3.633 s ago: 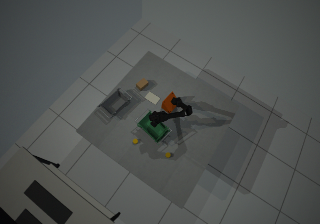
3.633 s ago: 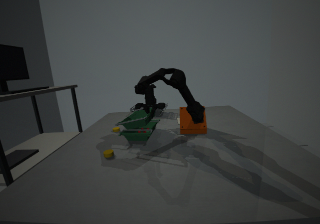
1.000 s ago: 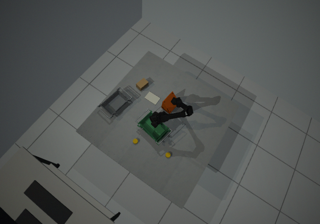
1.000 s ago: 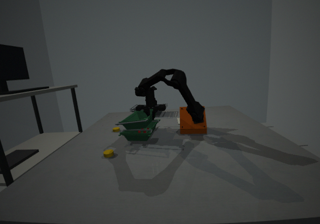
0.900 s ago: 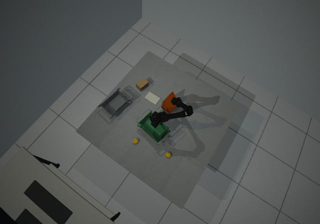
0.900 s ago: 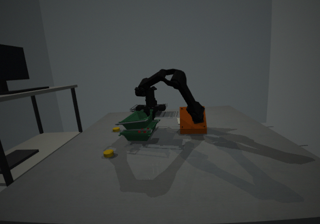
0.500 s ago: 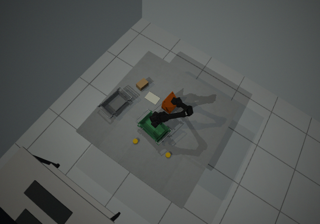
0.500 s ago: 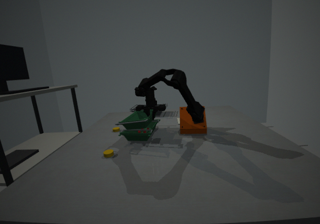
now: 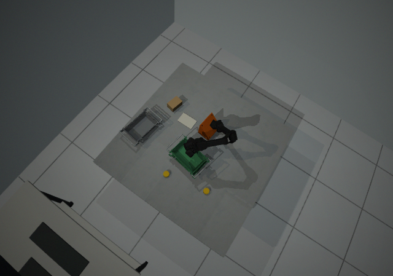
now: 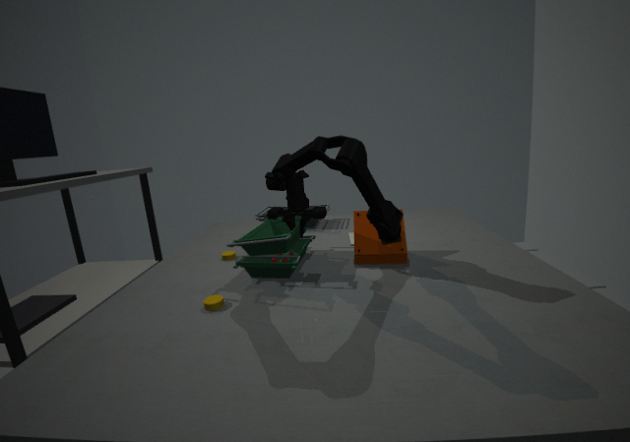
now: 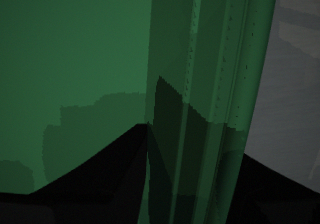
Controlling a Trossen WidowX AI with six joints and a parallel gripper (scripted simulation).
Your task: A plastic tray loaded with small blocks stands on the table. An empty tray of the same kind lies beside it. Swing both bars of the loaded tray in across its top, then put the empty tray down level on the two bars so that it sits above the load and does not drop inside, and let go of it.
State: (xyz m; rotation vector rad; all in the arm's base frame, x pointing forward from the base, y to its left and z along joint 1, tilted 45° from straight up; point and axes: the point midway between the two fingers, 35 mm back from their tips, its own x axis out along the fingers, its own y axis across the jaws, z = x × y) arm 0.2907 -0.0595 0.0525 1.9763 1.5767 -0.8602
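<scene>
The green tray lies 7 cm ahead of my gripper tip, 3 cm above it and 2 cm to the right of it. From my gripper tip the other things lie so: white pad (23 cm behind, 22 cm to the right, 9 cm below); then brown box (41 cm to the right, 30 cm behind, 6 cm below).
</scene>
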